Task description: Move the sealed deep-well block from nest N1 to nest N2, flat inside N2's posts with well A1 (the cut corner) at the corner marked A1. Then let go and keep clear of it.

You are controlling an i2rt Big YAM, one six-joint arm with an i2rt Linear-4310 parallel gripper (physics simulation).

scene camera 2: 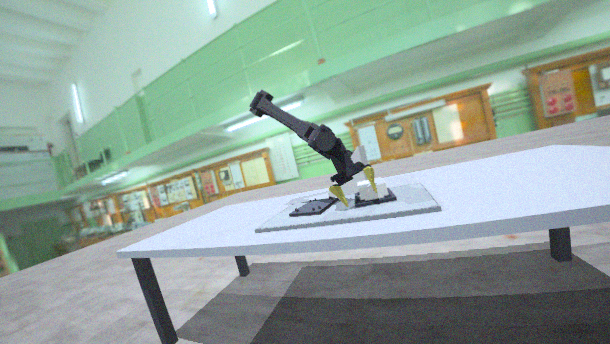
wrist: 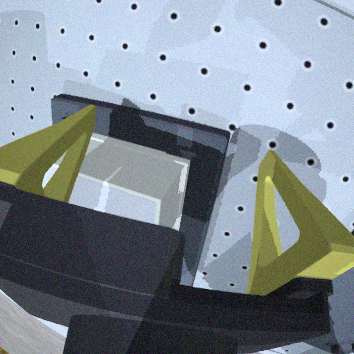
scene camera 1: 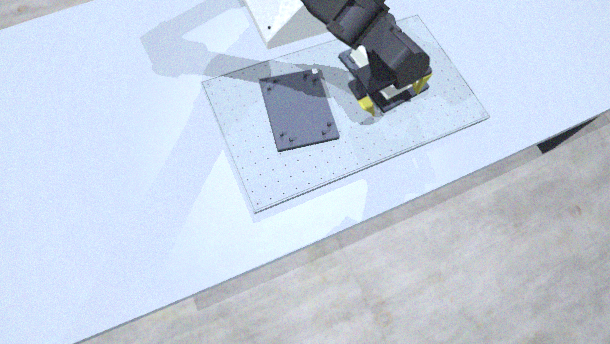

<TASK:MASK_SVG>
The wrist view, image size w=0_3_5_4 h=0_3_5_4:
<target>gripper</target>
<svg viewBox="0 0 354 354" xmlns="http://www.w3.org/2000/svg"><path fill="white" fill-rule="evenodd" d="M0 146L0 290L29 314L68 327L62 354L252 353L296 343L330 332L327 296L333 294L331 279L354 266L354 236L300 182L273 150L269 149L258 165L246 293L238 293L179 284L185 240L183 233L179 230L68 203L95 125L96 105L89 104L55 124ZM274 186L299 229L298 240L283 253L275 216ZM66 151L59 166L44 187L42 187L45 172Z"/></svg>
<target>white block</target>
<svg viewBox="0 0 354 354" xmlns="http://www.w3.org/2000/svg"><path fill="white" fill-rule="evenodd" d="M67 150L45 172L42 187L44 187L57 169ZM92 132L68 203L179 230L190 160L165 153L165 151Z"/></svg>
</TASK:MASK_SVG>
